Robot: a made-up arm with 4 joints. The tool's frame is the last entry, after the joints.
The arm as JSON. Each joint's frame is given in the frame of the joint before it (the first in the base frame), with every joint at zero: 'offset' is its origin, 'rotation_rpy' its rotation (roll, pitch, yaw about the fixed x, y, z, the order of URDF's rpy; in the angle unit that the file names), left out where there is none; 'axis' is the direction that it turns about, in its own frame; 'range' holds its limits. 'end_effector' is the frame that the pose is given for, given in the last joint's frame.
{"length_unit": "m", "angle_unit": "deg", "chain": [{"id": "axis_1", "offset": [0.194, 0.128, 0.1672], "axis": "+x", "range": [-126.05, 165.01]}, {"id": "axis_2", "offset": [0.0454, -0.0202, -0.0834], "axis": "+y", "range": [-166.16, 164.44]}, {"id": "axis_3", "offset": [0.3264, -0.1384, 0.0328], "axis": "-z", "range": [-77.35, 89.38]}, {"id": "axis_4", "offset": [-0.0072, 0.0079, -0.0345], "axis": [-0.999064, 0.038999, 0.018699], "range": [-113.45, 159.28]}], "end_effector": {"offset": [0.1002, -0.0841, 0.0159], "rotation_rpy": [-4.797, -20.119, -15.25]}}
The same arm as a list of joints. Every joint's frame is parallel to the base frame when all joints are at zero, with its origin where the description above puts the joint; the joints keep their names.
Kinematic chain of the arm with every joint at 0, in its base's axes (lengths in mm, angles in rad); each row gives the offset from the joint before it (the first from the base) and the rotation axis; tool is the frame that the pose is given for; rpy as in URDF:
axis_1: xyz 194 128 167.2 axis +x
axis_2: xyz 45.4 -20.2 -83.4 axis +y
axis_3: xyz 326.4 -138.4 32.8 axis -z
axis_4: xyz -7.2 7.9 -34.5 axis -0.999064 0.038999 0.018699
tool: xyz 100.2 -84.1 15.9 rpy -0.0837 -0.3511 -0.2662
Joint limits (rad, base to tool): -2.2..2.88 -2.9..2.87 -1.35..1.56 -1.9801..2.78

